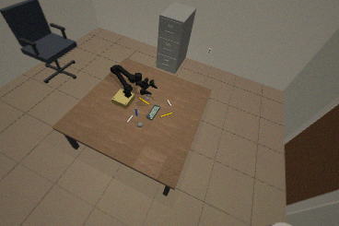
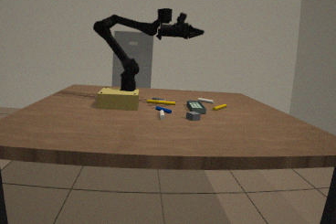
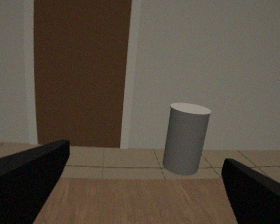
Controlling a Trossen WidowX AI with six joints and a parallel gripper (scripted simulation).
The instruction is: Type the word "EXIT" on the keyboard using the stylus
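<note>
Now: gripper tip 370 mm above the blue stylus, 180 mm past it and 70 mm to the left of it. The rest, counted from my gripper tip: grey stylus tip (370 mm below, 210 mm behind, 50 mm to the right); then small grey block (360 mm below, 190 mm to the right, 20 mm behind).
</note>
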